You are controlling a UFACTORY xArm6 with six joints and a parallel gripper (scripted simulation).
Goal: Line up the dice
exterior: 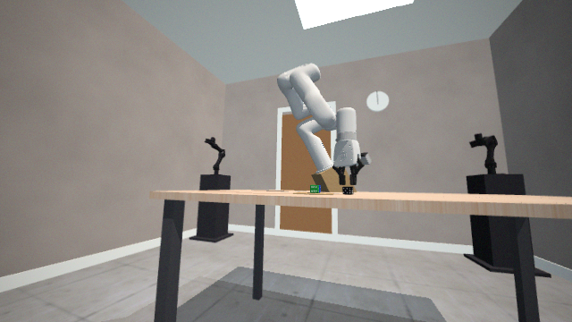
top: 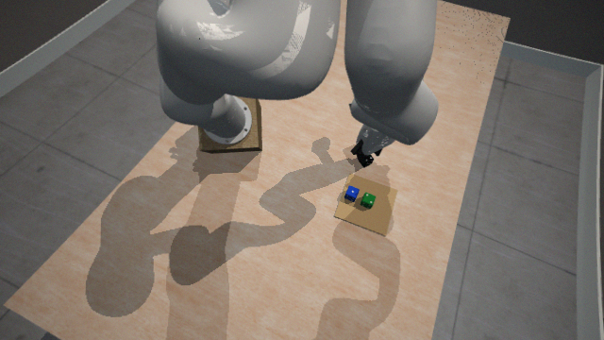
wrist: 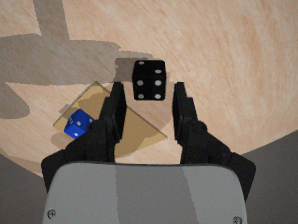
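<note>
Now: the black die 4 cm below my hand. The rest, counted from my hand: tan mat: 4 cm ahead, 12 cm to the right, 5 cm below; green die: 4 cm ahead, 12 cm to the right, 4 cm below; blue die: 12 cm to the right, 4 cm below.
</note>
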